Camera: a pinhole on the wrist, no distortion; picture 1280 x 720 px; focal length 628.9 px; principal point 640.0 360.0 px. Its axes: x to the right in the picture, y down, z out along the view. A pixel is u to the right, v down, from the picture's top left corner.
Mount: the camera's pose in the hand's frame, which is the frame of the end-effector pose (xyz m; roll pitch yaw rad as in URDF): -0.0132 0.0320 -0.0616 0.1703 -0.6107 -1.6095
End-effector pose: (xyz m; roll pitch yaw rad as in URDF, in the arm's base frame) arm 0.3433 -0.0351 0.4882 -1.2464 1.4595 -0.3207
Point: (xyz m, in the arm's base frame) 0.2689 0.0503 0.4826
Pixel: 550.8 495.8
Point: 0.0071 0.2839 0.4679
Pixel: 112.3 412.1
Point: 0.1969 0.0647 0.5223
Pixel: 243.3 247.8
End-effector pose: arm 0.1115 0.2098 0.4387 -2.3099 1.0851 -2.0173
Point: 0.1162 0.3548 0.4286
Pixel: 548.2 273.5
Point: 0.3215 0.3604 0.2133
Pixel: 850.0 662.0
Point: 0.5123 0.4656 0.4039
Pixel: 949.0 266.7
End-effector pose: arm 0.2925 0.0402 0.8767 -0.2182 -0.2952 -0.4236
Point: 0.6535 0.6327 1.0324
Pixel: 307.1 592.6
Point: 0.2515 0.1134 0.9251
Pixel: 1056.2 265.1
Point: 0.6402 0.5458 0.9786
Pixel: 256.5 630.5
